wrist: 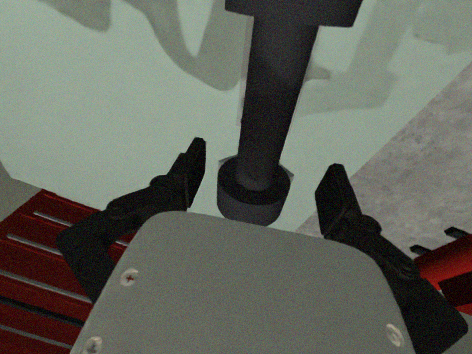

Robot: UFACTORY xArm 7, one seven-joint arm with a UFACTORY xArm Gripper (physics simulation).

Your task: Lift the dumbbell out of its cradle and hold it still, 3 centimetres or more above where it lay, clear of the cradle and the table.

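Places are measured from the arm's base along level axes (x ahead, y left, z up), in centimetres.
Pixels of known places: gripper, fingertip midpoint: (263,166).
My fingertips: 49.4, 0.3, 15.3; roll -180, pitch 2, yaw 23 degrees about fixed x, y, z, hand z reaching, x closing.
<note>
For each thing: its top centre in the pictures, then the offset to it from my fingertips, as dx, dy, dz. "spot": a spot on its surface instead. Level surfaces: height alone.
- dark grey dumbbell, middle of its top: (262,141) -1.2, +1.7, +0.1
- cradle, surface spot: (248,65) spot: -4.4, +4.2, -2.9
- pale green table top, its level: dz -23.6
The dark grey dumbbell (272,90) runs from the top of the wrist view down to the middle. Its near round head (252,192) shows between my open fingers, and its far head (295,10) is cut off by the top edge. Thin pale edges of the cradle (247,65) show beside the handle; the rest of it is hidden beneath the dumbbell. My gripper (263,166) is open, with one black finger on each side of the near head and a gap on both sides. How far the fingertips are above the dumbbell is hard to tell.
The pale green table top (100,120) lies beneath, with shadows across its upper part. A red slatted chest (35,250) is at the lower left. A red object (450,260) with dark pegs is at the lower right, beside grey speckled floor (425,150).
</note>
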